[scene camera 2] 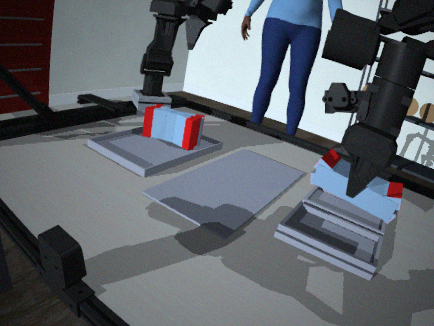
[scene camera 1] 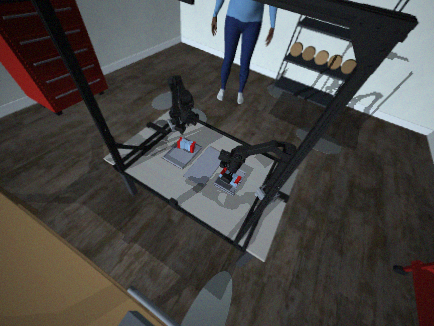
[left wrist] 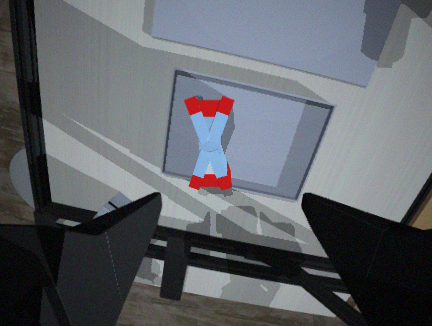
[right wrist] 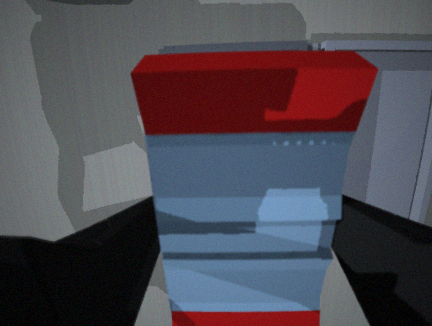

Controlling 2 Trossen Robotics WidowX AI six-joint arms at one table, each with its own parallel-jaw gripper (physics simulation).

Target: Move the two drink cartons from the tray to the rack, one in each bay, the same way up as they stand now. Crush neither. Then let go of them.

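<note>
My left gripper: open, holding nothing, visible in the left wrist view. My right gripper: visible in the right wrist view. Also here: flat grey mat, grey tray.
</note>
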